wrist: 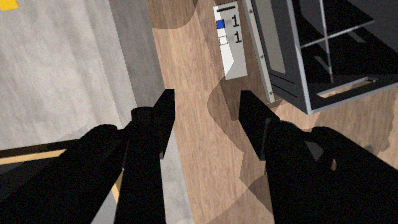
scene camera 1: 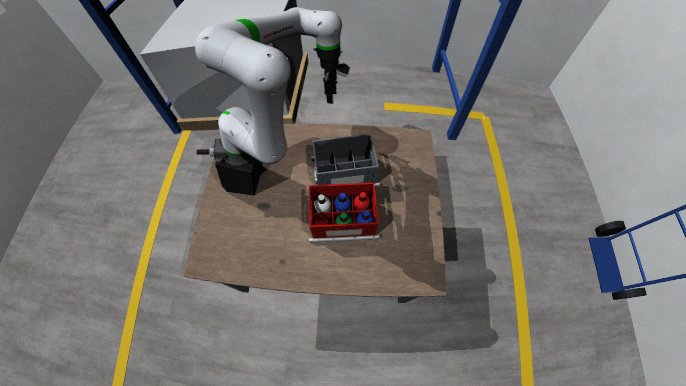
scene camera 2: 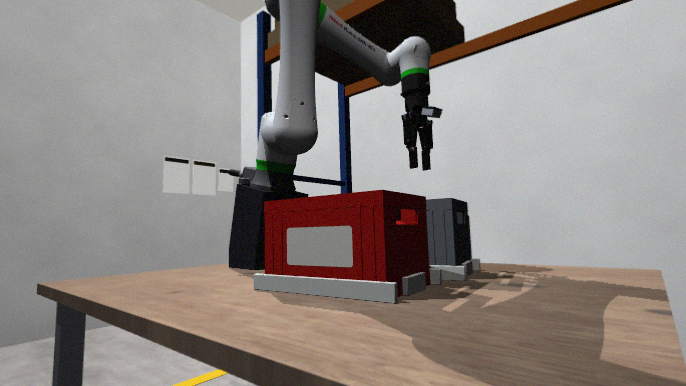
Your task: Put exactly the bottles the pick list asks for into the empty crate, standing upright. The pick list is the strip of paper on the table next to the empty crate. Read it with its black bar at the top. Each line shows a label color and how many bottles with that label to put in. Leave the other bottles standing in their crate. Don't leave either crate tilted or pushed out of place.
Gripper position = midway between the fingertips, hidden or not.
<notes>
I see my gripper (scene camera 2: 420, 168), a grey crate (scene camera 1: 362, 149), a red crate (scene camera 1: 321, 225) and a pick list (wrist: 229, 32).
The grey crate also shows in the wrist view (wrist: 356, 52) and in scene camera 2 (scene camera 2: 448, 236). My gripper also shows in the wrist view (wrist: 207, 104).
</notes>
